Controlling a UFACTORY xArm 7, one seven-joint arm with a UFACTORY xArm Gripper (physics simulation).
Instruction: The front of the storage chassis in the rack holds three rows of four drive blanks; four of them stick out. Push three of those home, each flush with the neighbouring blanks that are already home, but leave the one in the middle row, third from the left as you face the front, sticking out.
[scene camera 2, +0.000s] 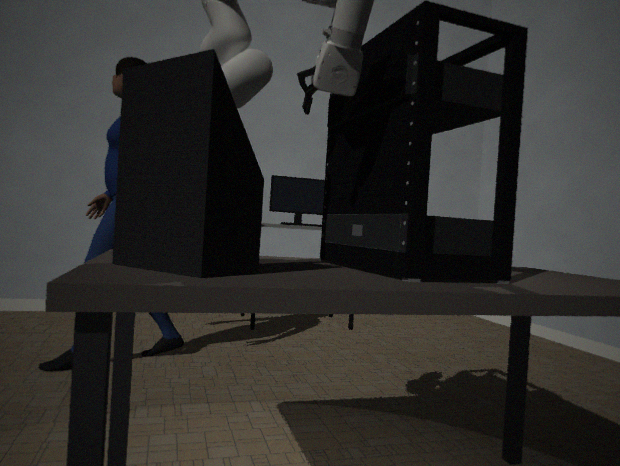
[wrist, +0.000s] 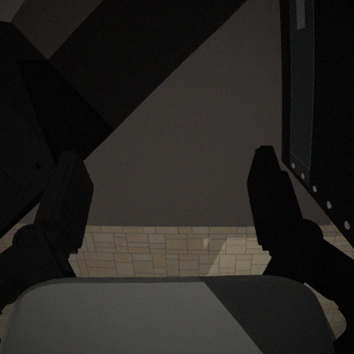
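Seen in the pictures: gripper, fingertip midpoint: (scene camera 2: 324, 116); arm's base, origin of the base link: (scene camera 2: 180, 116).
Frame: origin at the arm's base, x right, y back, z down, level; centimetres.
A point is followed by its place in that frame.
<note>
The black rack (scene camera 2: 419, 150) @(x -5.7, y -52.1, z 3.8 cm) (wrist: 332, 125) stands on the table at the right in both views. A dark box (scene camera 2: 471, 87) @(x -15.0, y -64.6, z -13.2 cm) shows high in it through its open side, and another box (scene camera 2: 461, 235) @(x -15.8, y -64.7, z 21.9 cm) shows low; I cannot tell which is the storage chassis. The drive blanks cannot be made out in either view, so which stick out is hidden. My gripper (scene camera 2: 306, 102) (wrist: 168, 165) is open and empty. In the scene view it points down beside the upper part of the rack front; its fingers are partly hidden by its housing.
A grey panel (scene camera 2: 375, 238) @(x -18.6, y -44.6, z 24.0 cm) (wrist: 301, 100) with a pale label covers the lower rack front. A tall dark slanted cabinet (scene camera 2: 160, 165) @(x 7.9, y 0.6, z 11.7 cm) (wrist: 20, 125) stands opposite the rack on the table (scene camera 2: 300, 298) @(x 19.3, y -30.1, z 34.5 cm) (wrist: 200, 125). Behind are a monitor (scene camera 2: 297, 195) and a person in blue (scene camera 2: 112, 150).
</note>
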